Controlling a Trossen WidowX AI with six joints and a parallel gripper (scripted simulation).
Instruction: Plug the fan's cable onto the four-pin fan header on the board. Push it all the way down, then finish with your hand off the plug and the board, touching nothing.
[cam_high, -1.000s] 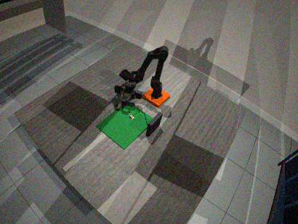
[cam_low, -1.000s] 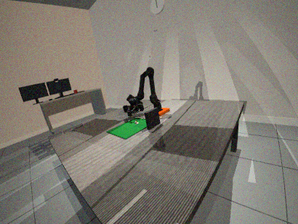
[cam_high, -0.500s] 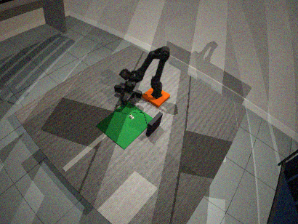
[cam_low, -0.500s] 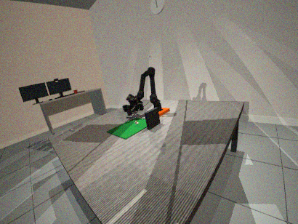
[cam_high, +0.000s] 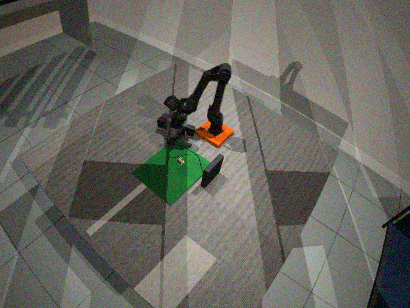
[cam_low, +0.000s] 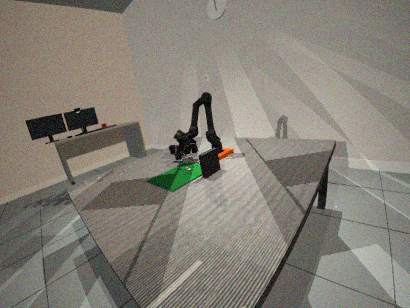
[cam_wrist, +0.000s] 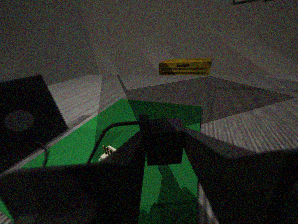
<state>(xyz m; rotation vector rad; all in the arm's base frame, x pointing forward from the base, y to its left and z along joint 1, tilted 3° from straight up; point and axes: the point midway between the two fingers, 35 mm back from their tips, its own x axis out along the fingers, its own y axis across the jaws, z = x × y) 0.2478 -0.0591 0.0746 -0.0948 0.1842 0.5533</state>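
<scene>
Now: the pale four-pin header 80 mm to the left of my gripper tip and 80 mm below it. Also, from my gripper tip: green board (90 mm to the left, 90 mm below, 50 mm ahead); then dark fan (230 mm to the left, 40 mm behind, 20 mm below); then dark plug (10 mm below).
</scene>
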